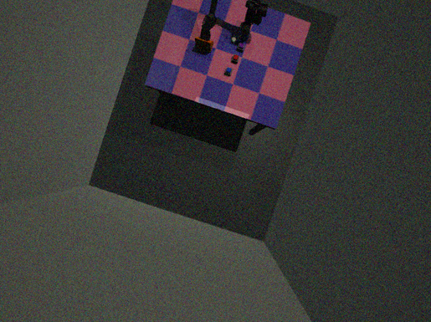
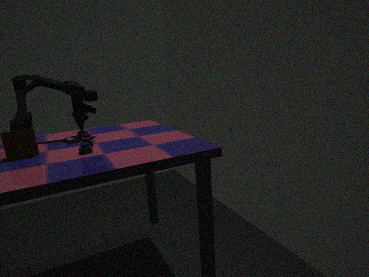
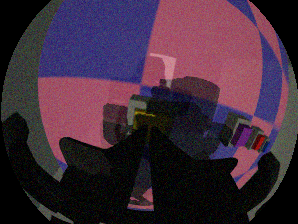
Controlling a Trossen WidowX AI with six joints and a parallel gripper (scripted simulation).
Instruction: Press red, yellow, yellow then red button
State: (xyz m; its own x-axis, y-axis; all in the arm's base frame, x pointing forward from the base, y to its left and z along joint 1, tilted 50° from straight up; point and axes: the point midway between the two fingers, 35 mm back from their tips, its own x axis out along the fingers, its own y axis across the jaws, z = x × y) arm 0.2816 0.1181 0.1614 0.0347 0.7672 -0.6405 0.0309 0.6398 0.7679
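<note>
Right now the yellow button is 1 cm below my gripper tip. The rest, counted from my gripper tip: pale block 10 cm to the right, 7 cm behind, 2 cm below; then purple button 14 cm to the right; then red button 24 cm to the right, 2 cm behind.
</note>
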